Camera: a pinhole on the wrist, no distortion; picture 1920 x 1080 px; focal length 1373.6 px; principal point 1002.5 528.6 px. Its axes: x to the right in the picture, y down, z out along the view. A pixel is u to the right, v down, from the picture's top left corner.
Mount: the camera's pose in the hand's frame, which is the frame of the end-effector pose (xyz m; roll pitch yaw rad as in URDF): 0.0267 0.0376 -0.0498 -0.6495 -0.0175 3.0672
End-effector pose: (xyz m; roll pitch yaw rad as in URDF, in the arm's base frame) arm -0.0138 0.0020 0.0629 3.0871 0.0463 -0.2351
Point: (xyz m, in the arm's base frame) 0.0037 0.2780 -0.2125
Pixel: 1132.7 754.4
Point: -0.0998 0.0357 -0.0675
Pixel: 1827.0 101.3
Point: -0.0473 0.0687 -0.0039
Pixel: 1594.2 646.1
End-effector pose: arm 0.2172 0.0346 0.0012 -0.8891 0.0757 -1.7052
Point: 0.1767 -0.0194 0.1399
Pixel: 773.5 982.9
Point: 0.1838 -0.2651 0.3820
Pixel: 189.6 744.8
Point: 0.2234 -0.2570 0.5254
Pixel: 436.9 686.7
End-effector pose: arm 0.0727 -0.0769 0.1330 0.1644 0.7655 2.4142
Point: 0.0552 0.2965 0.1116
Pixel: 279.7 716.1
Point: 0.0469 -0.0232 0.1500
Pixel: 963.6 271.7
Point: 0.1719 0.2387 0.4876
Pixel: 1422.4 435.1
